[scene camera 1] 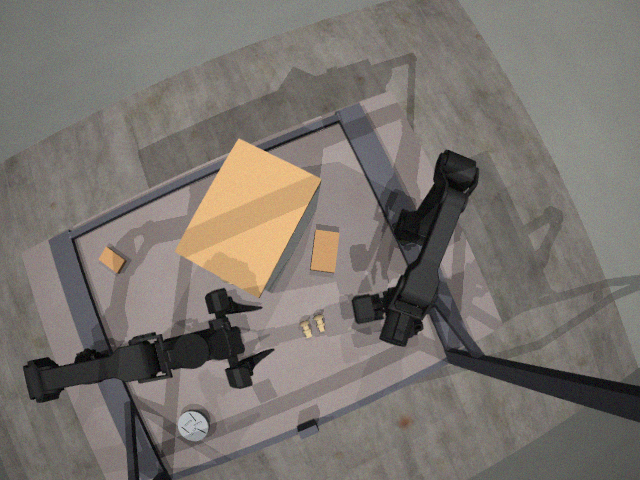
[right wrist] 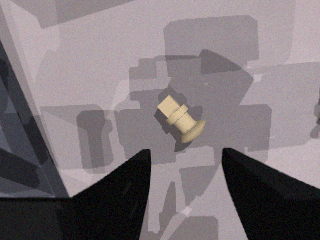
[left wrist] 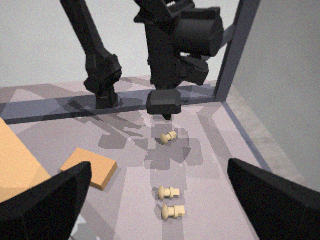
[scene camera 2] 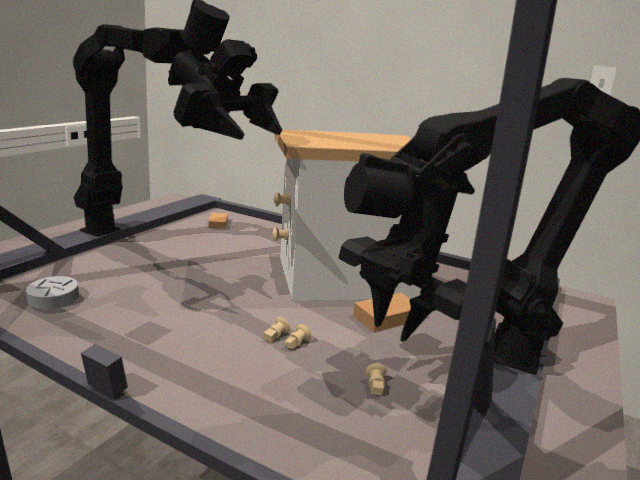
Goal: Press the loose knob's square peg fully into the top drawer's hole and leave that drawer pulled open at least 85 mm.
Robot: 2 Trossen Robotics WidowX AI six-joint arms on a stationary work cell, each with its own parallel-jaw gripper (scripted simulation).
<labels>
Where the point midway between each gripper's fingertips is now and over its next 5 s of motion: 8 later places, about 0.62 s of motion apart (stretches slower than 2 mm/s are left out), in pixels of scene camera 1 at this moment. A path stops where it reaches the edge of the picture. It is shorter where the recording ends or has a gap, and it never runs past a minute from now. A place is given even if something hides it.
My left gripper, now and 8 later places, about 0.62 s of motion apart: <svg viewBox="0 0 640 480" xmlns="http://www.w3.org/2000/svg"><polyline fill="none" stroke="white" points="267,328 279,333 278,332 227,353 210,358 212,358 217,358 236,369 266,370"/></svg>
My right gripper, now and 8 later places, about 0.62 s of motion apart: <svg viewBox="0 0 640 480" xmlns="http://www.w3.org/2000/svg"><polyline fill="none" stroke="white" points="384,308 385,315 380,314 387,315 384,313 381,314 380,314 387,317 334,326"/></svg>
</labels>
